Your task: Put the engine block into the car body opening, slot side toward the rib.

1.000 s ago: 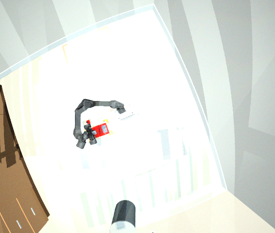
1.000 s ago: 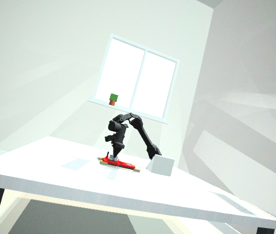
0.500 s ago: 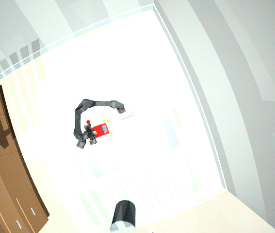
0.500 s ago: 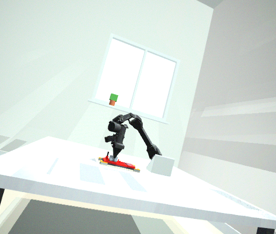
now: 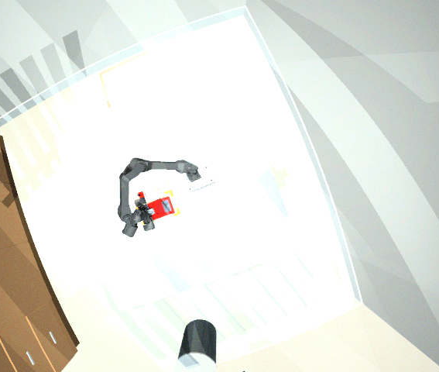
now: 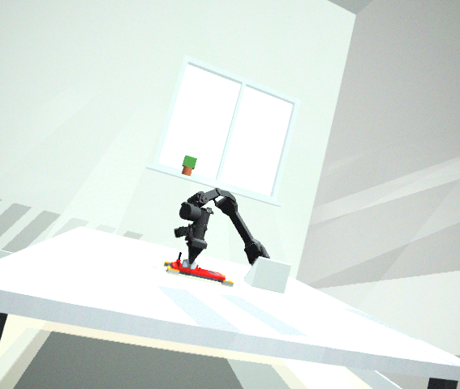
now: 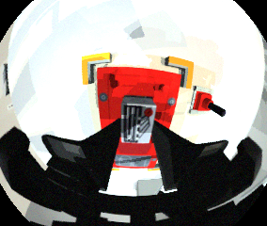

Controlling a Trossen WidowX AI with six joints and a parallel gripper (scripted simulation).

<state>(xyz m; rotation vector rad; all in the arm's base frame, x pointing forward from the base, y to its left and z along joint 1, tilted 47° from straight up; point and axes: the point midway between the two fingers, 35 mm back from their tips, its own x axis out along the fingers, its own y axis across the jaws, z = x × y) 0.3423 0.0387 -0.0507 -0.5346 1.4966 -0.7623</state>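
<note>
The thin post lies 1 cm ahead of my gripper tip, 12 cm to the right of it and 1 cm below it. The rest, counted from my gripper tip: grey engine block 1 cm below.
</note>
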